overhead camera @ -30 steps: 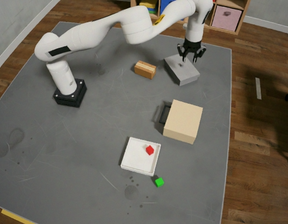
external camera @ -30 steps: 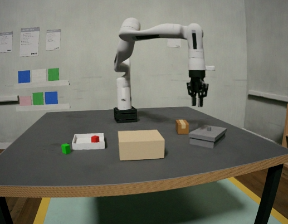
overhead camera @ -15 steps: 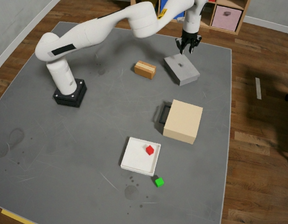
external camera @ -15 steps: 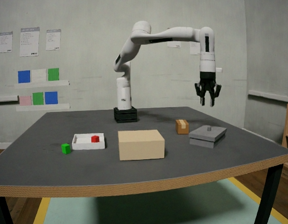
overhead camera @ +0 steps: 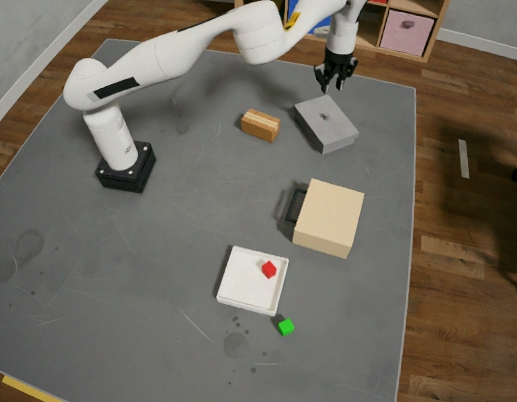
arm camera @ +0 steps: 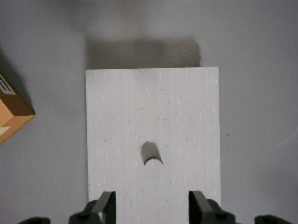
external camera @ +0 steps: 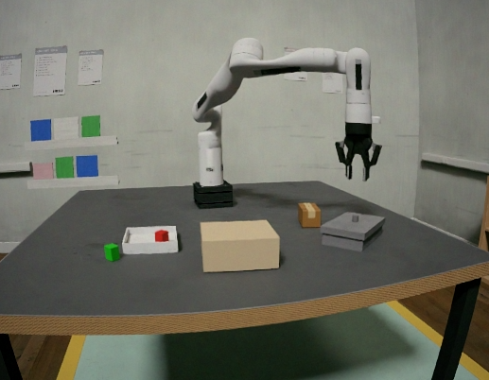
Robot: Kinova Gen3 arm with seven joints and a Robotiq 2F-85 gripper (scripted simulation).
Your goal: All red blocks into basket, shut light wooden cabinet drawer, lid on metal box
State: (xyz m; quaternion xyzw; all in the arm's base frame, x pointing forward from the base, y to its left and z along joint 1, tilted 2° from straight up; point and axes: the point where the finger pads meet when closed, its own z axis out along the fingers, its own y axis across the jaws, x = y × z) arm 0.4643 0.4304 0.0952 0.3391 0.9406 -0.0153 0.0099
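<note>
Right now my hand is 14 cm above the lid. From my hand the other things lie so: blue block: 20 cm behind, 10 cm to the right, 17 cm below; cardboard box: 18 cm behind, 10 cm to the right, 15 cm below; metal box: 16 cm below.
</note>
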